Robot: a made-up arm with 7 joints. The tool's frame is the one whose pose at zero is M.
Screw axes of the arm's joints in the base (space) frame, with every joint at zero. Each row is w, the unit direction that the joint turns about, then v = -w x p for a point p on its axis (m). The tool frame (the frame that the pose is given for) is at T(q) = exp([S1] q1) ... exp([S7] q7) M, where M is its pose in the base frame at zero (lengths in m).
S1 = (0, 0, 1, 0, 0, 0)
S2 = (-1, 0, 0, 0, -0.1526, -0.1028)
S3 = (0, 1, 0, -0.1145, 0, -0.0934)
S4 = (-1, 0, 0, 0, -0.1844, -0.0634)
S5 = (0, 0, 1, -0.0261, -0.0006, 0)
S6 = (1, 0, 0, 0, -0.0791, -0.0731)
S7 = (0, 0, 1, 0.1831, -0.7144, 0)
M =
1 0 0 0.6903
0 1 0 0.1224
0 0 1 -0.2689
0 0 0 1
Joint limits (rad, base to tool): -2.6..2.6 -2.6..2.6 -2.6..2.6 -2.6..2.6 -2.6..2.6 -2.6..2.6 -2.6..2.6
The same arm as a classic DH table. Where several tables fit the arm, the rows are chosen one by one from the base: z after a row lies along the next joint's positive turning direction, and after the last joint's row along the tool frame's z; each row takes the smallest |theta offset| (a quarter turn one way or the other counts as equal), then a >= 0, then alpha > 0; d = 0 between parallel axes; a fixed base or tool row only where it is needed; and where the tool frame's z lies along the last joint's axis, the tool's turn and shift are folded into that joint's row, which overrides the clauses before.
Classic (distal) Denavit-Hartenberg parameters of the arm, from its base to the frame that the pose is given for. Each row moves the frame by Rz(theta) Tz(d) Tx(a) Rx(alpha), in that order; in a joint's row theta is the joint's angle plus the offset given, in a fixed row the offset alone. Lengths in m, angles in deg.
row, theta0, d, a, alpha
joint 1, -90, 0.1526, 0.1028, 90
joint 2, -90, 0.0934, 0.0381, 90
joint 3, 0, 0.0394, -0.0699, -90
joint 4, -90, -0.094, 0.0373, 90
joint 5, 0, -0.2635, 0.0992, 90
joint 6, 0, 0.7138, 0.11, -90
joint 7, -21.65, 0, -0.0653, 0
tool (fixed), -68.35, -0.1898, 0, 0
Joint limits (deg, base to tool): -148.97..148.97 -148.97..148.97 -148.97..148.97 -148.97..148.97 -148.97..148.97 -148.97..148.97 -148.97..148.97

